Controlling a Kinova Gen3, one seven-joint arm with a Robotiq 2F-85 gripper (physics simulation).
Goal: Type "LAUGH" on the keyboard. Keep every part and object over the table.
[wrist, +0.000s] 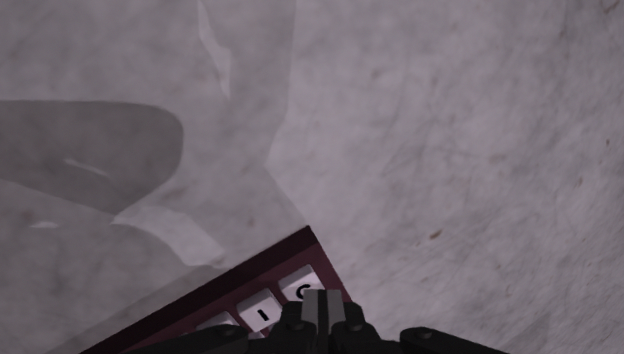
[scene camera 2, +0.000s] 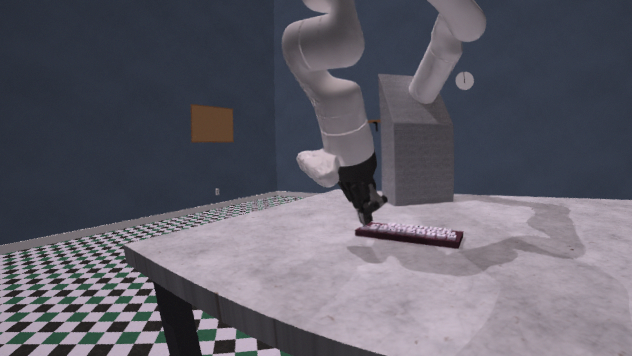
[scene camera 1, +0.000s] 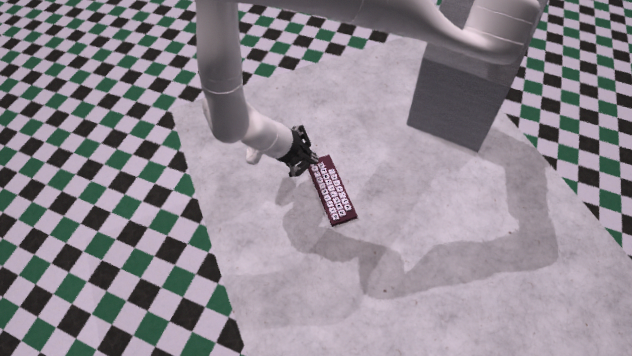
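Seen in the pictures: gripper, fingertip midpoint: (wrist: 321, 314) (scene camera 2: 366, 221) (scene camera 1: 315, 160); arm's base at its link origin: (scene camera 2: 422, 92).
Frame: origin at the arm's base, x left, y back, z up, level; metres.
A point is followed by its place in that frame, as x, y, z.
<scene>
A dark red keyboard (scene camera 1: 353, 218) @(0.293, -0.303, -0.334) (scene camera 2: 410, 238) @(0.234, -0.383, -0.335) (wrist: 250, 266) @(0.158, -0.411, -0.338) with white keys lies flat on the table. My gripper (scene camera 1: 315, 158) @(0.137, -0.396, -0.320) (scene camera 2: 366, 220) @(0.137, -0.396, -0.320) (wrist: 321, 314) @(0.137, -0.396, -0.320) is shut and empty. Its fingertips point down at the keyboard's end, very close to the keys; contact cannot be told. In the wrist view, the fingertips cover the lower part of a corner key (wrist: 300, 281) @(0.142, -0.408, -0.326), whose partly hidden letter looks like G. A key marked I (wrist: 260, 311) @(0.159, -0.399, -0.326) is beside it, to the left of the fingertips. Most other keys are out of the wrist view or hidden by the gripper; their letters are too small in the scene views.
The pale stone table (scene camera 1: 425, 320) @(0.526, -0.159, -0.344) (scene camera 2: 300, 290) @(0.255, -0.611, -0.344) carries a grey block (scene camera 1: 450, 105) @(0.041, -0.064, -0.219) (scene camera 2: 422, 165) @(0.039, -0.068, -0.229) under the arm's base, behind the keyboard. The table's left edge runs beyond the gripper, with checkered floor (scene camera 1: 100, 200) (scene camera 2: 75, 300) outside it. Arm shadows fall across the table.
</scene>
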